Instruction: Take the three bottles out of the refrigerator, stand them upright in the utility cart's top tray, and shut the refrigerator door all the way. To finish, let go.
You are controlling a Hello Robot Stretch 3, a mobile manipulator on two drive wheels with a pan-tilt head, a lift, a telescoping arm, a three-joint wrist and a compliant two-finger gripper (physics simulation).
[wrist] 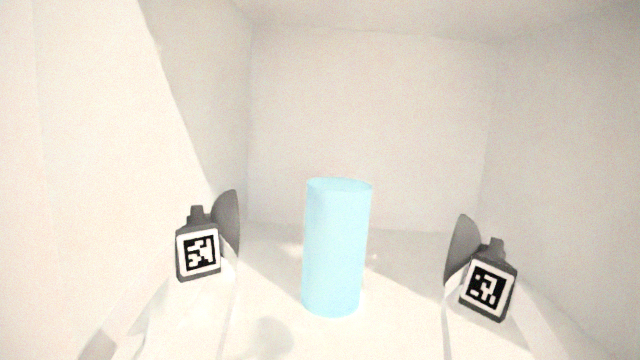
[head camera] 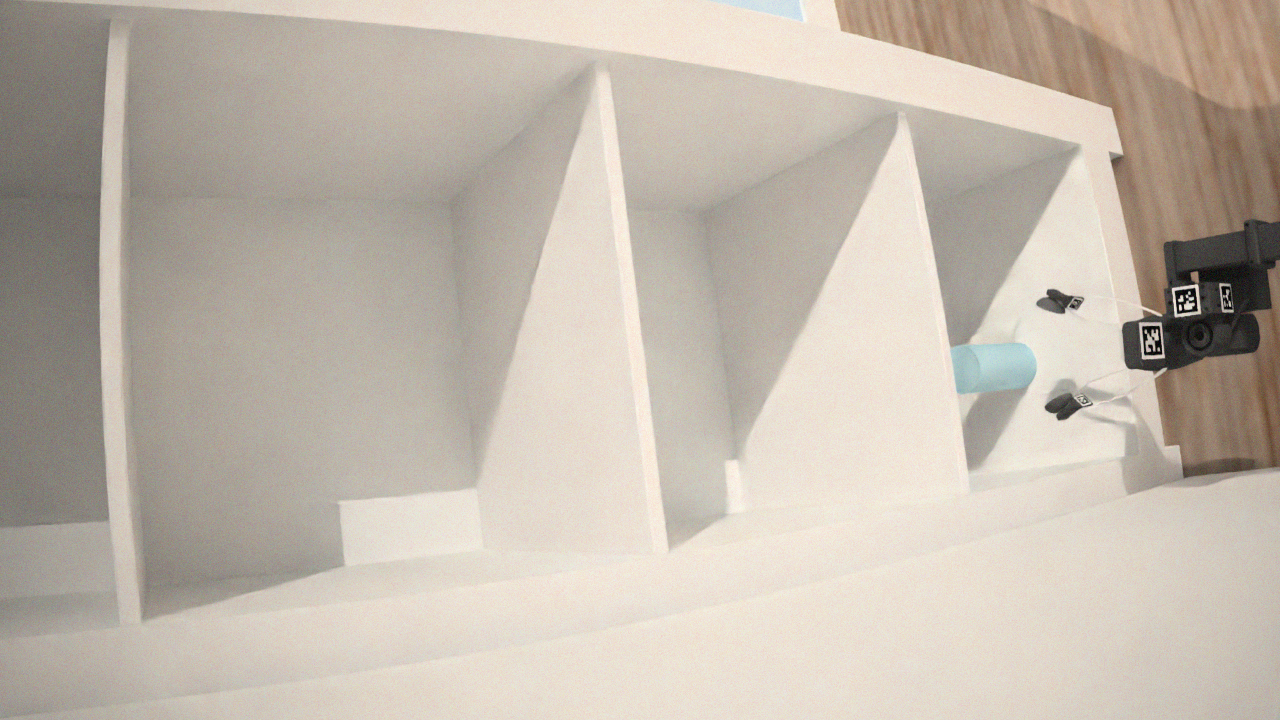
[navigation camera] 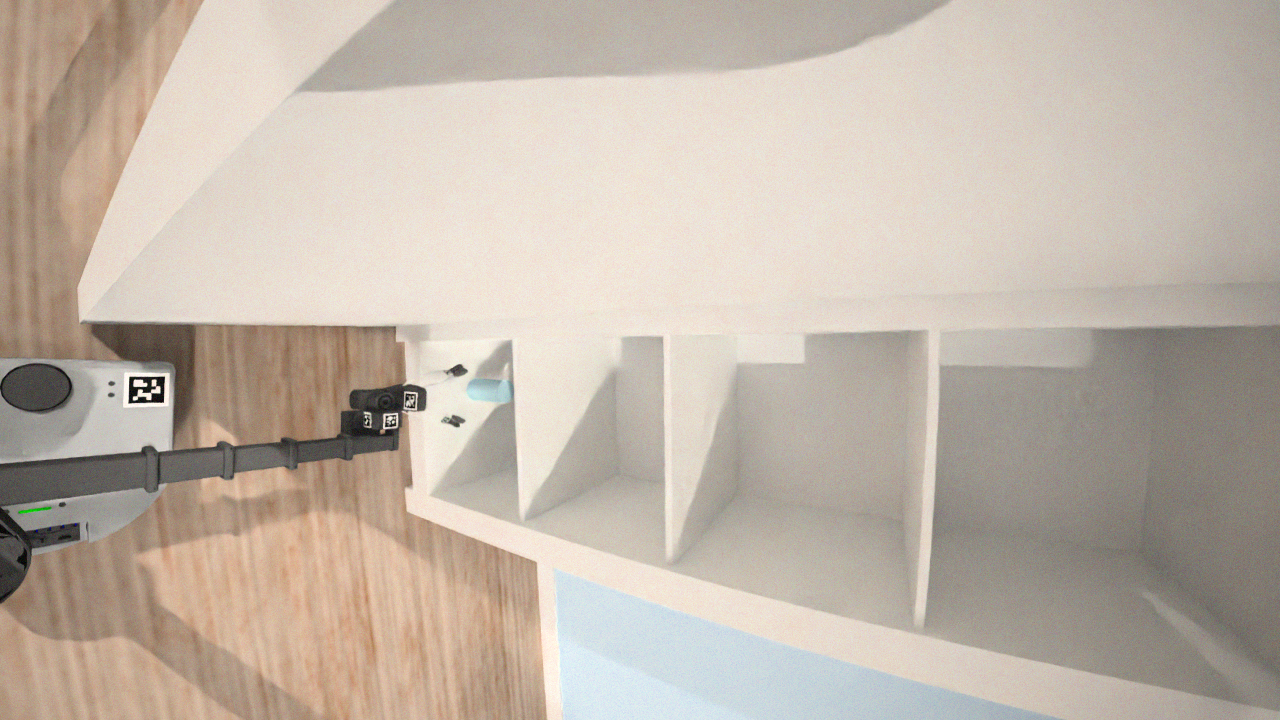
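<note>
A light blue bottle [head camera: 1006, 367] [navigation camera: 489, 390] [wrist: 336, 250] stands upright on the floor of the lowest compartment of the white refrigerator [head camera: 1011, 102] [navigation camera: 716, 595]. My gripper [head camera: 1060, 354] [navigation camera: 455, 394] [wrist: 342, 227] is open and reaches into that compartment, one finger to each side of the bottle with a gap on both sides. How far the bottle sits in depth between the fingertips is hard to tell. The refrigerator door [head camera: 1029, 608] [navigation camera: 626, 197] is open. Two further bottles and the utility cart do not show in these views.
The compartment's side walls and a shelf [head camera: 930, 241] [navigation camera: 516, 429] close around the gripper. More shelves stand above. The open door runs along one side of the arm [navigation camera: 259, 458]. A pale blue panel [head camera: 774, 7] [navigation camera: 716, 653] lies beyond the refrigerator's other side. Wooden floor [navigation camera: 295, 582] is below.
</note>
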